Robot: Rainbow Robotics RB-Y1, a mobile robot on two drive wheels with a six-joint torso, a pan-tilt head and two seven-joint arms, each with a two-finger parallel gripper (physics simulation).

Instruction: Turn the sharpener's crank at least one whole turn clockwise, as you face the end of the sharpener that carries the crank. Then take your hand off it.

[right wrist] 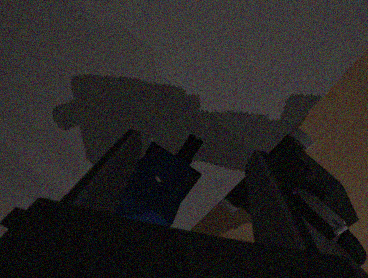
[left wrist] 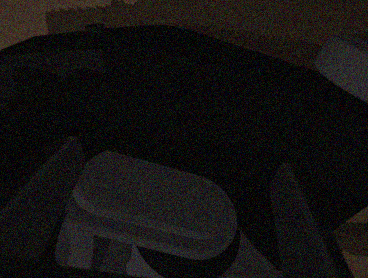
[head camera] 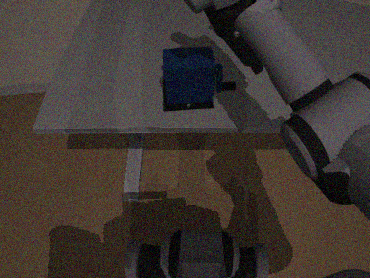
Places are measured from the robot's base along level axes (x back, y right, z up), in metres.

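Pixels of known places: left gripper, between the fingertips: [left wrist: 177, 161]; right gripper, between the fingertips: [right wrist: 194, 149] [head camera: 247, 57].
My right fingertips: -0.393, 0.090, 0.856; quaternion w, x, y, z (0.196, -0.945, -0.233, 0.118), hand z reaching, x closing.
Observation:
Ahead of a thing's pixels: the offset from my right fingertips to its top centre, as dx, dy, dz. "*": to the spot under its first point. Level surfaces: height alone.
The blue sharpener {* +0.037, -0.130, -0.035} [head camera: 189, 77] [right wrist: 159, 187] stands on the grey table, near its front edge in the head view. Its dark crank handle {* +0.007, -0.035, -0.092} [head camera: 228, 86] [right wrist: 190, 148] sticks out on the right side in the head view. My right gripper [right wrist: 194, 149] is open and empty. In the right wrist view the handle shows in the gap between its fingers, but in the head view the dark end of the arm stands apart from the handle, up and to the right. My left gripper [left wrist: 177, 161] is open and empty, away from the sharpener, in a very dark view.
The table {dz -0.135} [head camera: 100, 100] [right wrist: 175, 40] ends at a front edge below the sharpener in the head view. A pale table leg [head camera: 133, 167] shows below that edge. My right arm [head camera: 285, 55] reaches over the table's right side. A rounded grey body [left wrist: 160, 195] shows between the left fingers.

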